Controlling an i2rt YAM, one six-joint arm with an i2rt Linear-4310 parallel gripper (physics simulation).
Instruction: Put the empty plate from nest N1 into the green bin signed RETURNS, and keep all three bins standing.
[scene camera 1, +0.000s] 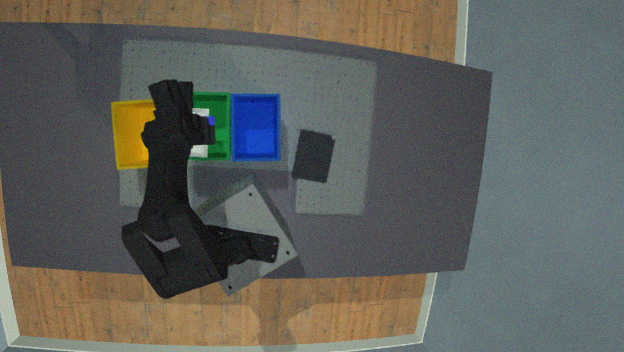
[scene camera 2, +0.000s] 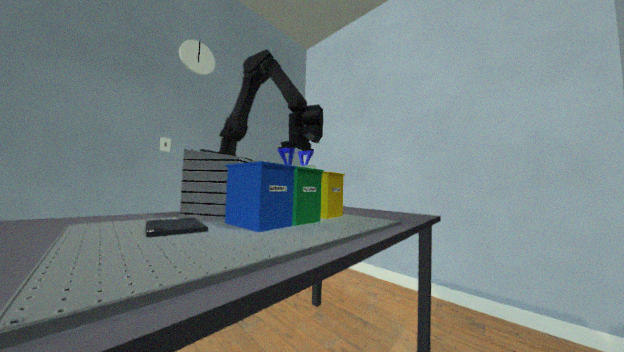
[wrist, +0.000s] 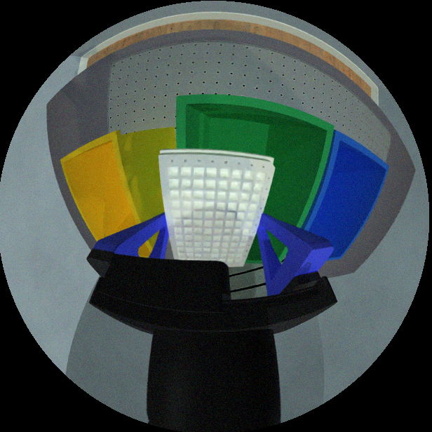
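Where they show: arm's base, origin of the base link: (scene camera 1: 240, 243) (scene camera 2: 226, 157).
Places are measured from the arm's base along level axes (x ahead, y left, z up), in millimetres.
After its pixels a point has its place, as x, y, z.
My gripper (scene camera 1: 200, 131) {264, 177, -51} (scene camera 2: 296, 164) {264, 177, -51} (wrist: 212, 216) is shut on a white plate (scene camera 1: 201, 151) {218, 142, -42} (wrist: 217, 190) with a grid of wells, one blue finger on each long side. The plate is over the left part of the green bin (scene camera 1: 229, 127) {293, 82, -56} (scene camera 2: 309, 205) {368, 161, -176} (wrist: 235, 130), near rim height; its exact height is unclear. In the wrist view the plate's left edge overlaps the bin's left wall. The blue bin (scene camera 1: 255, 110) {361, 26, -232} (scene camera 2: 243, 197) {327, -44, -151} (wrist: 352, 195) stands upright, touching or very close to the green one. The yellow bin (scene camera 1: 131, 132) {224, 381, -158} (scene camera 2: 333, 205) {317, 326, -186} (wrist: 92, 185) is upright. Labels are blurred; nest N1 cannot be made out.
A dark flat block (scene camera 1: 314, 156) {251, -194, -223} (scene camera 2: 176, 227) {307, -196, -223} lies on the perforated board (scene camera 1: 345, 100) {458, -263, -235} (scene camera 2: 150, 265) {518, -247, -235} (wrist: 150, 75), right of the blue bin in scene camera 1. The grey slatted arm base (scene camera 1: 250, 215) {79, -14, -6} (scene camera 2: 204, 187) {68, -92, -129} stands behind the bins in scene camera 2. The arm hides part of the yellow and green bins from above.
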